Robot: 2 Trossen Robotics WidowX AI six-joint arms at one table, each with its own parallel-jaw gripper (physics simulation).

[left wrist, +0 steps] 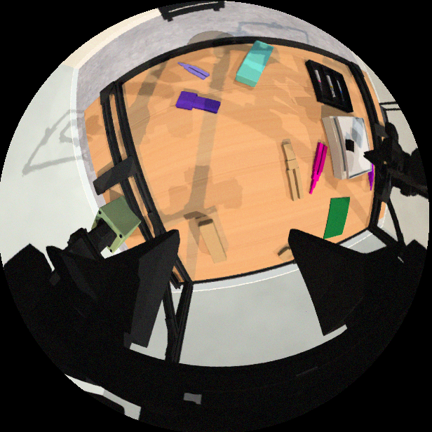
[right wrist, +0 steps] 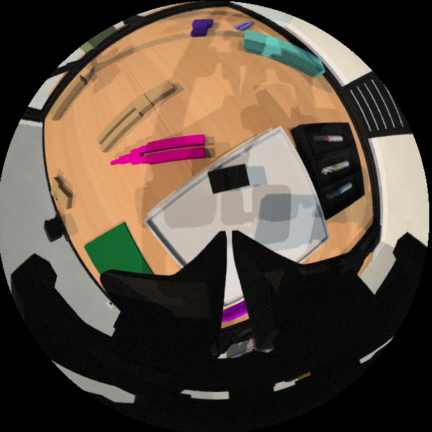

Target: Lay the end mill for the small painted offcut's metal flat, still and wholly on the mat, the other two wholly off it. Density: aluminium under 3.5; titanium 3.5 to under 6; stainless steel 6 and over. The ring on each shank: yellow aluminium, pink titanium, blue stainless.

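Observation:
Three end mills lie in separate slots of the black rack (left wrist: 312, 82) (right wrist: 300, 140): pink-ringed (right wrist: 328, 138), yellow-ringed (right wrist: 335, 168) and blue-ringed (right wrist: 340, 190). The green mat (left wrist: 337, 218) (right wrist: 117, 250) lies near the table edge; no end mill shows on its visible part. A small black block (left wrist: 350, 145) (right wrist: 228, 178), perhaps the offcut, is on the white tray-like object (left wrist: 338, 150) (right wrist: 165, 232). My right gripper (right wrist: 228, 236) is shut and empty above that object, its tips close together. My left gripper (left wrist: 236, 235) is open and empty, high over the table.
A magenta forked piece (left wrist: 319, 165) (right wrist: 170, 148) and a tan one (left wrist: 292, 170) (right wrist: 143, 105) lie beside the white object. A teal block (left wrist: 254, 64) (right wrist: 282, 52), purple block (left wrist: 197, 102) (right wrist: 201, 27) and lilac piece (left wrist: 194, 71) (right wrist: 244, 25) lie farther off. A tan block (left wrist: 212, 240) lies near the edge.

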